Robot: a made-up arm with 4 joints.
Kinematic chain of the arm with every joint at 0, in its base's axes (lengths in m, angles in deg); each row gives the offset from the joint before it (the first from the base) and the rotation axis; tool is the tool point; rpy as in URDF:
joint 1: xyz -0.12 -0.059 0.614 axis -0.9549 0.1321 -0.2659
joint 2: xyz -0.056 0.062 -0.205 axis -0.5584 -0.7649 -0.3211
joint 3: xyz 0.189 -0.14 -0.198 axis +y
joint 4: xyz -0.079 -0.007 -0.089 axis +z
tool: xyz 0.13 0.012 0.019 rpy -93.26 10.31 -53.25
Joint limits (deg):
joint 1: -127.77..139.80
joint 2: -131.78..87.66
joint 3: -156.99..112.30
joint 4: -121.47..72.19
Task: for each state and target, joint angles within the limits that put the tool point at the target. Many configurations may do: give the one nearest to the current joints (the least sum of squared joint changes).
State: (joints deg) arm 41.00 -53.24 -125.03 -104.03
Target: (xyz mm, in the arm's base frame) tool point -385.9 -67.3 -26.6
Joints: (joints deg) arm 22.83 -92.68 -118.79 -101.86
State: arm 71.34 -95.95 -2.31 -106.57
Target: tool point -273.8 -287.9 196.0
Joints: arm 21.25 -54.41 41.60 -118.63
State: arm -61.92 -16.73 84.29 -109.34
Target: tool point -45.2 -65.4 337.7
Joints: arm -49.47 23.63 83.61 -121.47
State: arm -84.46 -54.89 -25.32 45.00
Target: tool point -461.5 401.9 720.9
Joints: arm -87.46 -84.46 -13.17 14.97
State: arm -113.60 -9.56 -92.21 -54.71
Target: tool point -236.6 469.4 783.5
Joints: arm -106.80 -56.83 -102.06 -38.86
